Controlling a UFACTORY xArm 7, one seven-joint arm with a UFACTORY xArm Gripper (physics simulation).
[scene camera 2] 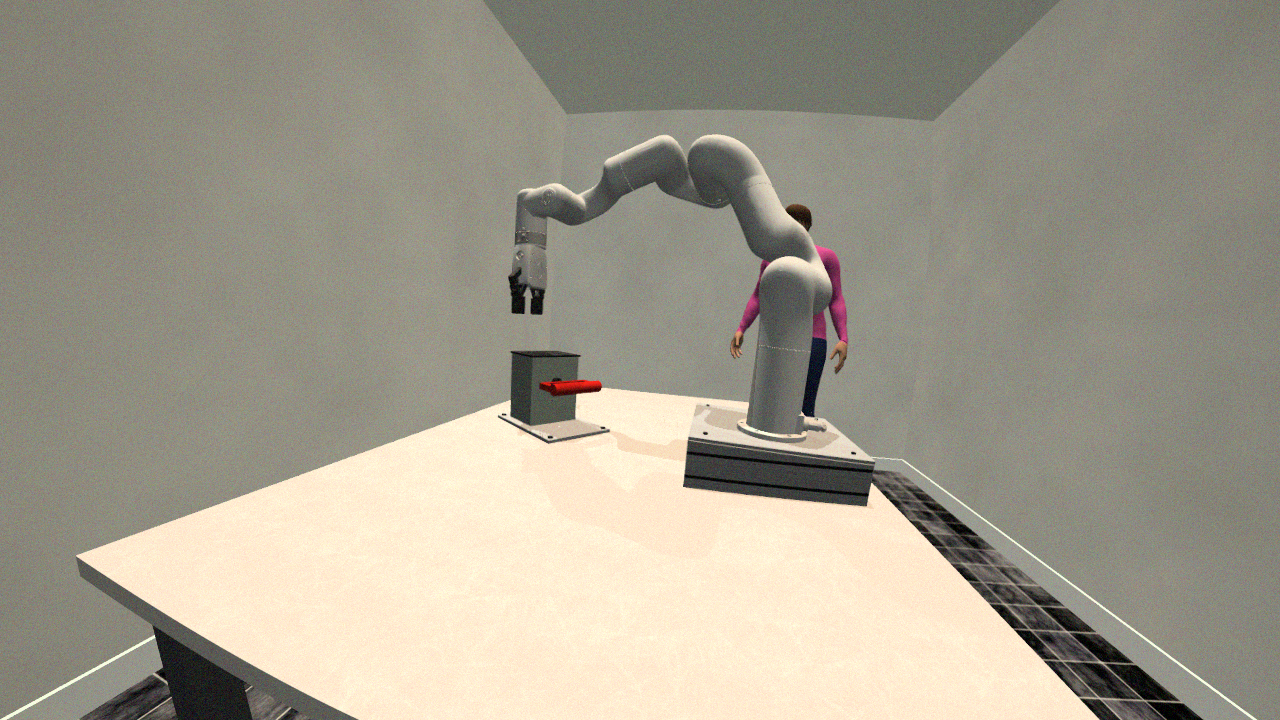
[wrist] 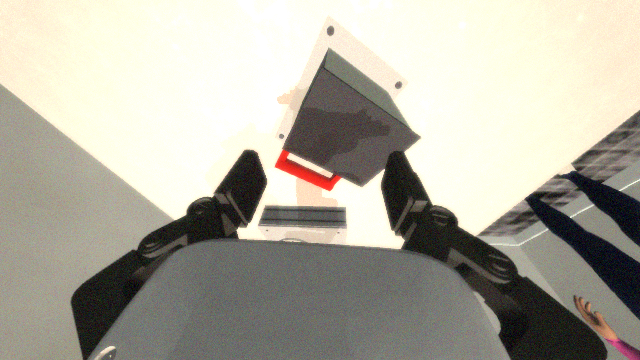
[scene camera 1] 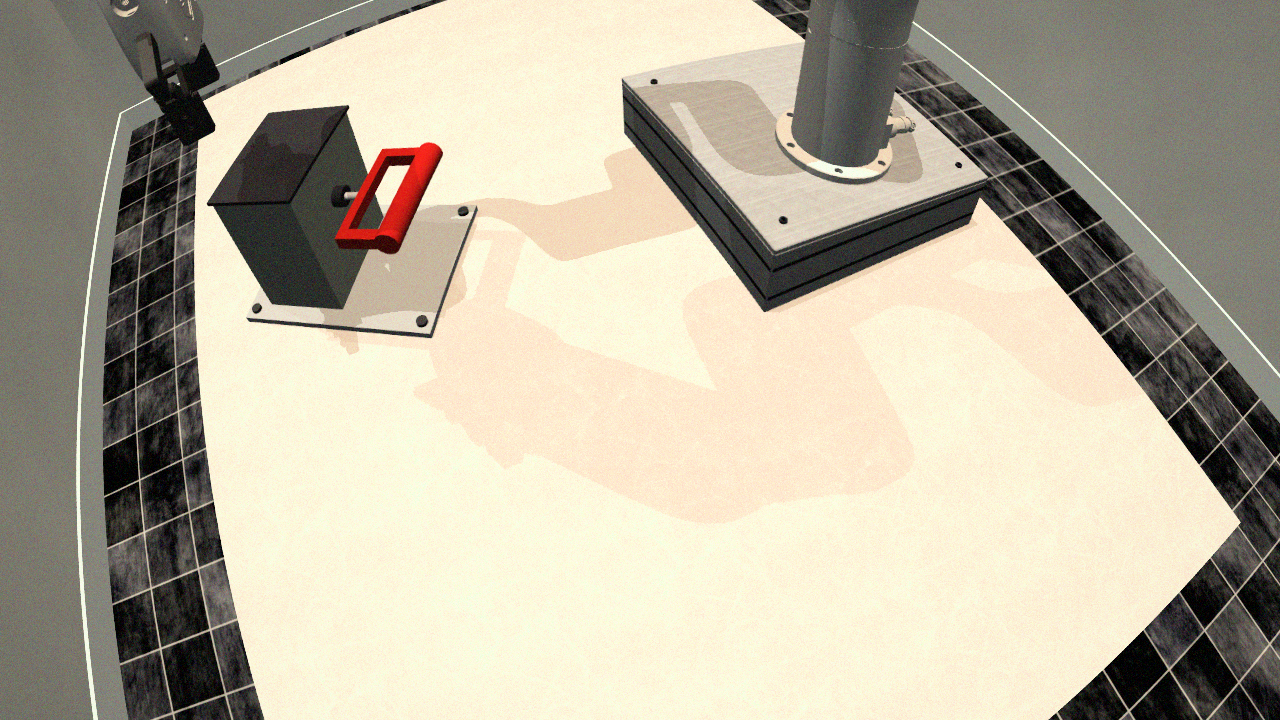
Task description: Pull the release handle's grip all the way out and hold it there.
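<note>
The release handle's red grip (scene camera 1: 413, 197) (scene camera 2: 577, 387) (wrist: 306, 176) is a rectangular frame with a thick outer bar. It stands out level from the side of a dark grey box (scene camera 1: 277, 250) (scene camera 2: 526, 389) (wrist: 345, 127), close to its face, on a short rod with a black collar (scene camera 1: 340, 195). The box stands on a pale bolted plate (scene camera 1: 393, 300) (scene camera 2: 570, 430) (wrist: 361, 56). My gripper (scene camera 1: 197, 98) (scene camera 2: 527, 306) (wrist: 322, 167) is open and empty, pointing down above the box and apart from the grip. In the wrist view the box hides part of the grip.
The arm's base block (scene camera 1: 733, 214) (scene camera 2: 778, 474) (wrist: 302, 216) stands on the pale table (scene camera 1: 537, 608) (scene camera 2: 447, 573), on the side the grip faces. A person in a pink top (scene camera 2: 833, 286) stands behind the arm. Dark floor tiles show beyond the table edge.
</note>
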